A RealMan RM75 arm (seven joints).
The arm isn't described. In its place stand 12 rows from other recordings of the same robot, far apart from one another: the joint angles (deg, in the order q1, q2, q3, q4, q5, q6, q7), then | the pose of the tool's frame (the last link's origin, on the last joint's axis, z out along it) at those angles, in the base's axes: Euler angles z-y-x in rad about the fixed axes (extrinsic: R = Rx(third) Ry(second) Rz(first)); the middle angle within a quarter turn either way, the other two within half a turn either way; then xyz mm.
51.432, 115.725, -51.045, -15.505, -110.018, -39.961, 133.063 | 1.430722, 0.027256, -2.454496, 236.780, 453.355, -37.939
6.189, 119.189, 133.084, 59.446, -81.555, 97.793, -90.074 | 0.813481, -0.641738, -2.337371, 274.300, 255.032, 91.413
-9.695, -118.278, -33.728, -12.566, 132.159, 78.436, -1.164 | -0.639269, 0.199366, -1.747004, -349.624, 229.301, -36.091
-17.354, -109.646, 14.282, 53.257, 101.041, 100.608, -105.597 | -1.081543, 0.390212, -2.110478, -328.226, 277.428, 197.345
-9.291, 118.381, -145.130, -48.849, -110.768, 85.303, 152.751 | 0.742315, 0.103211, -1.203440, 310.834, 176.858, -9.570
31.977, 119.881, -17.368, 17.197, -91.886, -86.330, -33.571 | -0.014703, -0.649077, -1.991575, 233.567, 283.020, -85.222
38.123, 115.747, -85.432, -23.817, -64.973, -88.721, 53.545 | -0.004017, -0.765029, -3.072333, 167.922, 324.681, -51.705
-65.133, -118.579, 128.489, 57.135, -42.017, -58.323, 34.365 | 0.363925, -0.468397, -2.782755, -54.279, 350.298, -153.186
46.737, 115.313, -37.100, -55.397, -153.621, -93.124, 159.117 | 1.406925, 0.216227, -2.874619, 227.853, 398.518, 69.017
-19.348, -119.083, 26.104, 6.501, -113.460, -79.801, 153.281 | -0.840767, 0.235569, -1.663354, -355.849, 287.264, 20.362
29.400, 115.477, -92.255, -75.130, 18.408, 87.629, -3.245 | 1.040756, 0.803317, -2.911897, 244.807, 335.103, 2.634
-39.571, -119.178, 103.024, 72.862, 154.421, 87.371, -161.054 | -0.512551, -0.706213, -2.969844, -165.848, 332.193, -61.907
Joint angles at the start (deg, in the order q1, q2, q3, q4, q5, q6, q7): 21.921 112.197 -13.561 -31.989 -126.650 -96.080 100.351
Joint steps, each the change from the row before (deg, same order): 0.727 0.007 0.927 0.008 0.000 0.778 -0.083; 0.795 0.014 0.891 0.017 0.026 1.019 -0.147; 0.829 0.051 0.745 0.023 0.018 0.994 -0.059; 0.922 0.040 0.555 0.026 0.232 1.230 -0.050; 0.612 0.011 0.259 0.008 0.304 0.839 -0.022; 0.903 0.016 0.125 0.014 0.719 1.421 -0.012; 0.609 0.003 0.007 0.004 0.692 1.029 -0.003; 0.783 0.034 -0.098 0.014 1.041 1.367 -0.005
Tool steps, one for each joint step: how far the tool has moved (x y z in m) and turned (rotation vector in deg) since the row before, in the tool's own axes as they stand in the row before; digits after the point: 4 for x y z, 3 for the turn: -0.0056 -0.0013 0.0022 0.523 -0.983 -0.408; -0.0060 -0.0017 0.0028 0.683 -1.020 -0.501; -0.0057 -0.0013 0.0035 0.560 -0.877 -0.423; -0.0067 -0.0013 0.0043 0.639 -0.958 -0.527; -0.0048 -0.0008 0.0030 0.402 -0.693 -0.378; -0.0074 -0.0012 0.0048 0.647 -1.094 -0.592; -0.0055 -0.0007 0.0034 0.451 -0.891 -0.406; -0.0071 -0.0007 0.0047 0.531 -1.212 -0.494
